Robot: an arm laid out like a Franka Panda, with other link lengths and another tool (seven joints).
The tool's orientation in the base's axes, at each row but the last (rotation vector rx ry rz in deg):
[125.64 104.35 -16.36]
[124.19 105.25 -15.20]
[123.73 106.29 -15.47]
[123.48 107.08 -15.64]
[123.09 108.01 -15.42]
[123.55 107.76 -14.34]
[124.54 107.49 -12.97]
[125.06 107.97 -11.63]
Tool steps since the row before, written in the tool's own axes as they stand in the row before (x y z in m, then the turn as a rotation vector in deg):
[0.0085 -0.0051 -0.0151 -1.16 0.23 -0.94]
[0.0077 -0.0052 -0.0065 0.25 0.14 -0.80]
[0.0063 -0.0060 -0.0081 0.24 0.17 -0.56]
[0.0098 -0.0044 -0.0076 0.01 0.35 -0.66]
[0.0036 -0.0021 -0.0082 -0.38 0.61 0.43]
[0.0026 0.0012 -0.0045 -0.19 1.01 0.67]
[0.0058 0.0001 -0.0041 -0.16 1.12 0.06]
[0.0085 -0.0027 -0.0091 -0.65 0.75 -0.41]
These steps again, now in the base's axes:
[-0.0038 0.0138 0.0110 -0.01 -0.80 1.28]
[-0.0041 0.0101 0.0031 0.15 0.48 0.69]
[-0.0053 0.0094 0.0051 0.18 0.39 0.47]
[-0.0032 0.0122 0.0037 0.32 0.18 0.65]
[-0.0019 0.0063 0.0065 0.57 -0.57 -0.24]
[0.0014 0.0037 0.0036 1.00 -0.51 -0.49]
[0.0008 0.0067 0.0023 1.08 -0.32 0.09]
[-0.0019 0.0110 0.0062 0.62 -0.60 0.64]

